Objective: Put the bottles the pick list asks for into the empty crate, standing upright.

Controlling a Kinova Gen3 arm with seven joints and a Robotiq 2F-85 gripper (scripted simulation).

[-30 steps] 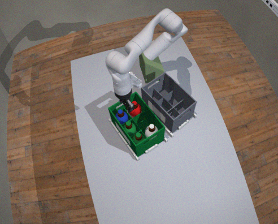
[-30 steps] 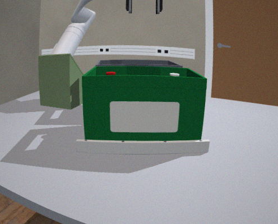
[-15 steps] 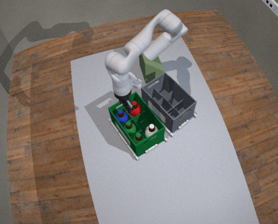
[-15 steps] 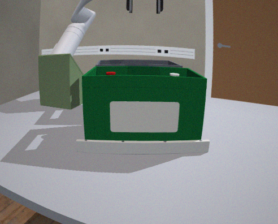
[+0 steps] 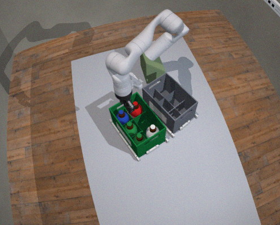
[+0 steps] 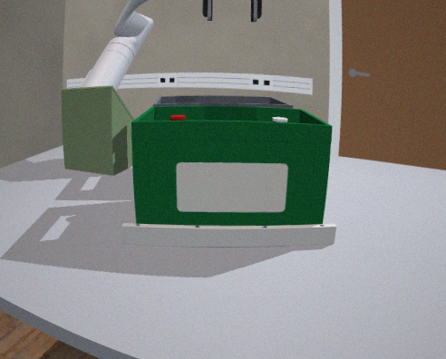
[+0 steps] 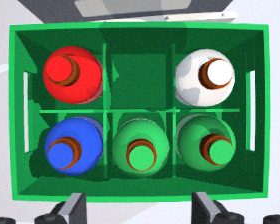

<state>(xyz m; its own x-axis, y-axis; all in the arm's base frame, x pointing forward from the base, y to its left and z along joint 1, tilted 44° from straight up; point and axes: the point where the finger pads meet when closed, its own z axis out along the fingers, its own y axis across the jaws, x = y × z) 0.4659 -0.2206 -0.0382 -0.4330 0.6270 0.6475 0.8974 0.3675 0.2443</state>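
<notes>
The blue-label bottle is 250 mm below my hand, 80 mm behind it and 30 mm to the right of it. Also, from my hand: green crate (250 mm below, 50 mm to the left, 20 mm behind); white-label bottle (250 mm below, 120 mm to the left, 40 mm ahead); red-label bottle (250 mm below, 120 mm behind, 50 mm to the left).
</notes>
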